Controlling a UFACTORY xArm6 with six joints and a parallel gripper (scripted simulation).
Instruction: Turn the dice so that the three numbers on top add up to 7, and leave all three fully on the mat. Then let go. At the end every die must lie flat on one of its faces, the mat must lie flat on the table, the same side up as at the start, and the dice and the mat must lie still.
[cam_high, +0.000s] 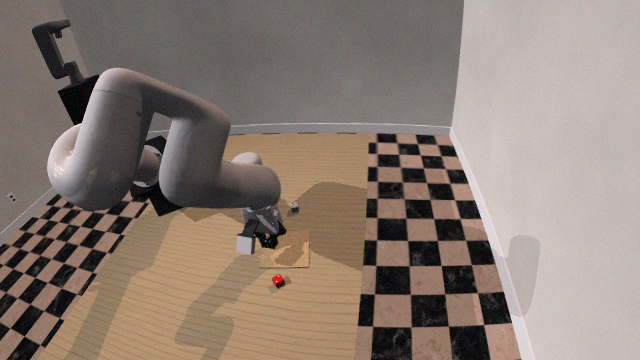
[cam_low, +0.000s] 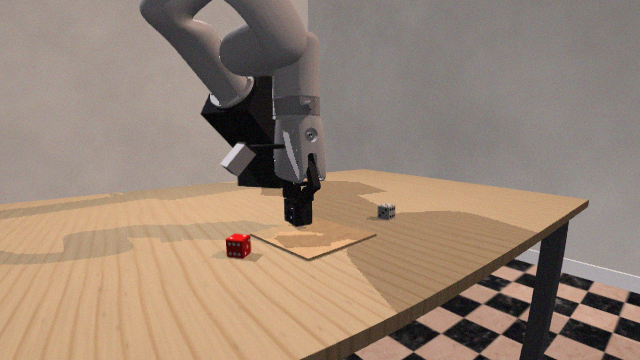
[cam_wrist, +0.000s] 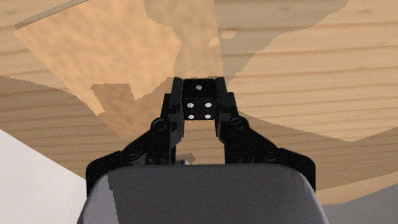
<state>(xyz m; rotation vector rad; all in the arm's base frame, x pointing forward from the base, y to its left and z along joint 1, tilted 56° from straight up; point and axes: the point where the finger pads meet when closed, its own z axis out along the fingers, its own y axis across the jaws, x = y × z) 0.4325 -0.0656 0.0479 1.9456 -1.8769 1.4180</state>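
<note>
Right now my hand is 1 cm above the black die. The rest, counted from my hand: white die 16 cm to the left, 7 cm ahead, 2 cm below; tan mat 5 cm ahead, 3 cm below, 1 cm to the right; red die 13 cm to the right, 4 cm ahead, 2 cm below.
</note>
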